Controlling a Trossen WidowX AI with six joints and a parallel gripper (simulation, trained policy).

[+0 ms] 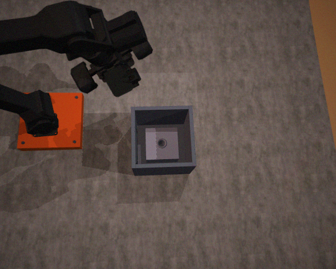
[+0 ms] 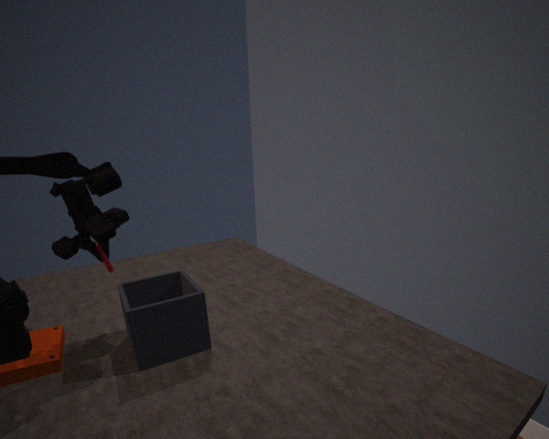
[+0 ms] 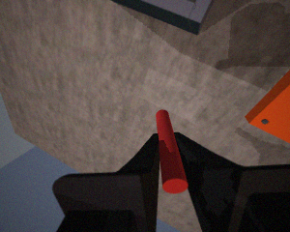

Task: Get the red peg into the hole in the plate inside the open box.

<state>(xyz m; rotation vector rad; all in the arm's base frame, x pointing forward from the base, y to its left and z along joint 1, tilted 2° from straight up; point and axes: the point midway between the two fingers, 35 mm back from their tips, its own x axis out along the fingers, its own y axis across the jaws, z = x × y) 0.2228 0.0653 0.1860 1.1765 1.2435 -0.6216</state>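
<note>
The plate lies 8 cm ahead of my gripper tip, 17 cm to the right of it and 13 cm below it. Also, from my gripper tip: red peg: 1 cm above.
</note>
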